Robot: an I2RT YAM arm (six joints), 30 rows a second.
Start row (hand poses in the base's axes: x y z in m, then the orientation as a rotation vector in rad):
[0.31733 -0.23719 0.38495 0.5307 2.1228 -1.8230]
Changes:
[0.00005 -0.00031 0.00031 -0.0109 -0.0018 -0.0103]
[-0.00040 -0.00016 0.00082 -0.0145 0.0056 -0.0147]
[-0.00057 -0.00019 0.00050 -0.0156 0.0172 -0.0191]
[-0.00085 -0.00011 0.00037 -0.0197 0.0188 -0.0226]
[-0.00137 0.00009 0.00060 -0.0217 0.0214 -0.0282]
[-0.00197 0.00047 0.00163 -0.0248 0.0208 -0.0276]
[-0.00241 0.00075 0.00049 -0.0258 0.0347 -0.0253]
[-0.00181 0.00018 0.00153 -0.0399 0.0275 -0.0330]
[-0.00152 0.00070 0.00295 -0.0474 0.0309 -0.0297]
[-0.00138 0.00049 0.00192 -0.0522 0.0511 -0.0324]
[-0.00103 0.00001 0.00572 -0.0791 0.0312 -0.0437]
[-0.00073 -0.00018 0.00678 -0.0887 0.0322 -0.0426]
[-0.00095 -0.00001 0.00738 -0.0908 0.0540 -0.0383]
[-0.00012 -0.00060 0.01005 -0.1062 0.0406 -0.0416]
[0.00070 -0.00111 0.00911 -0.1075 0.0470 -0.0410]
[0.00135 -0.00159 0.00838 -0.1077 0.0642 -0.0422]
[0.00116 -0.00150 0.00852 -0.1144 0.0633 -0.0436]
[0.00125 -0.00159 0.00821 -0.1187 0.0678 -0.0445]
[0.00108 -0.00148 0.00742 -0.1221 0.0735 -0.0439]
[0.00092 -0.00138 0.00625 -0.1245 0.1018 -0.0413]
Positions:
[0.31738 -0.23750 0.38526 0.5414 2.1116 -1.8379]
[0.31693 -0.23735 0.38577 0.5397 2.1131 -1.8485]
[0.31676 -0.23738 0.38545 0.5352 2.1199 -1.8594]
[0.31648 -0.23730 0.38532 0.5370 2.1171 -1.8662]
[0.31596 -0.23710 0.38555 0.5410 2.1172 -1.8729]
[0.31536 -0.23672 0.38658 0.5400 2.1136 -1.8751]
[0.31492 -0.23644 0.38544 0.5258 2.1212 -1.8839]
[0.31552 -0.23701 0.38648 0.5372 2.1026 -1.8969]
[0.31581 -0.23649 0.38790 0.5287 2.0966 -1.9045]
[0.31595 -0.23670 0.38687 0.5142 2.1046 -1.9237]
[0.31630 -0.23718 0.39067 0.5369 2.0644 -1.9422]
[0.31660 -0.23737 0.39173 0.5324 2.0547 -1.9512]
[0.31638 -0.23720 0.39233 0.5090 2.0657 -1.9652]
[0.31721 -0.23779 0.39500 0.5200 2.0410 -1.9724]
[0.31803 -0.23830 0.39406 0.5137 2.0435 -1.9776]
[0.31868 -0.23878 0.39333 0.5009 2.0540 -1.9898]
[0.31849 -0.23869 0.39347 0.5016 2.0463 -1.9962]
[0.31858 -0.23878 0.39316 0.4978 2.0445 -2.0036]
[0.31841 -0.23867 0.39237 0.4915 2.0442 -2.0102]
[0.31825 -0.23857 0.39120 0.4641 2.0585 -2.0296]

